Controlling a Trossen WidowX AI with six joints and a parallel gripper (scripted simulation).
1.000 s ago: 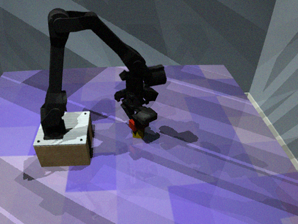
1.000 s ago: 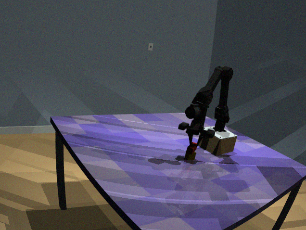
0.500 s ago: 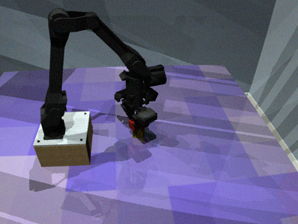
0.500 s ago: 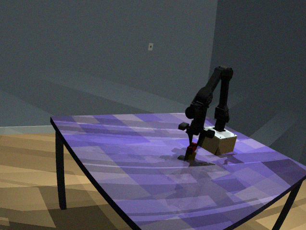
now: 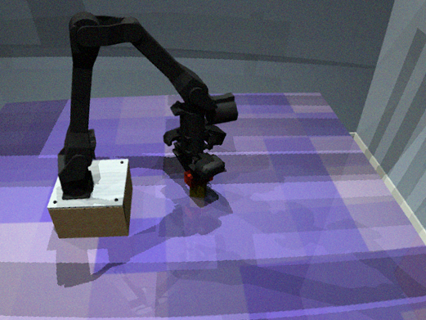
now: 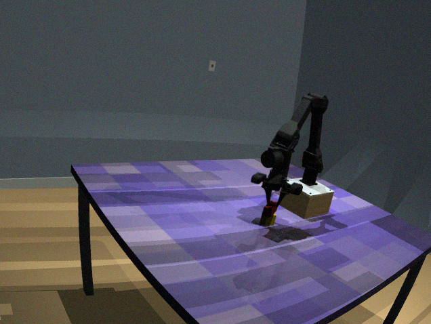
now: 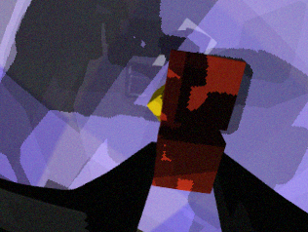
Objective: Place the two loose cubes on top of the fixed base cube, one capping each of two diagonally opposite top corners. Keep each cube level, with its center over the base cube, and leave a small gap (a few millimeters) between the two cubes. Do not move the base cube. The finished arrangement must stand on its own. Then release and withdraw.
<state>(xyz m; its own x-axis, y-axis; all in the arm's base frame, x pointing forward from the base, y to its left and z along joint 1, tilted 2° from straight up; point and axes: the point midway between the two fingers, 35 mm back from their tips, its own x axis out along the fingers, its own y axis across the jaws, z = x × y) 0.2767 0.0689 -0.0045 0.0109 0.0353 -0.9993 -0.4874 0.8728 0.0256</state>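
My gripper tip is 40 mm above the yellow cube, 20 mm short of it and 10 mm to the right of it.
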